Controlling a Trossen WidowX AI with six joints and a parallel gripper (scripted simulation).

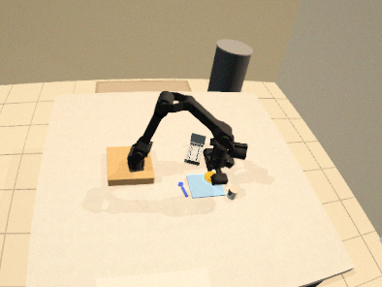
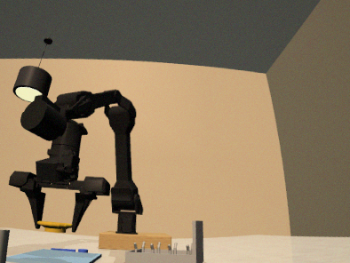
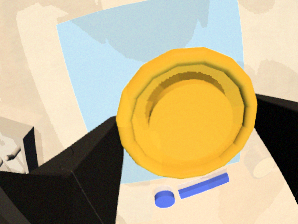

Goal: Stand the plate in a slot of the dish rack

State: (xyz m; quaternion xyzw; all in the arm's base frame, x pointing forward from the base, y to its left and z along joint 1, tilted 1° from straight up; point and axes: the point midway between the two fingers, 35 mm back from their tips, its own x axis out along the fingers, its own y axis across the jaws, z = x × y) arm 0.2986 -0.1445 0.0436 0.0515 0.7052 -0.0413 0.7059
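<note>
The light blue mat lies 10 mm behind my gripper tip, 10 mm to the left of it and 50 mm below it. From my gripper tip the other things lie so: blue spoon 120 mm behind, 20 mm to the left, 50 mm below; grey dish rack 200 mm to the left, 30 mm below; yellow plate 10 mm above.
</note>
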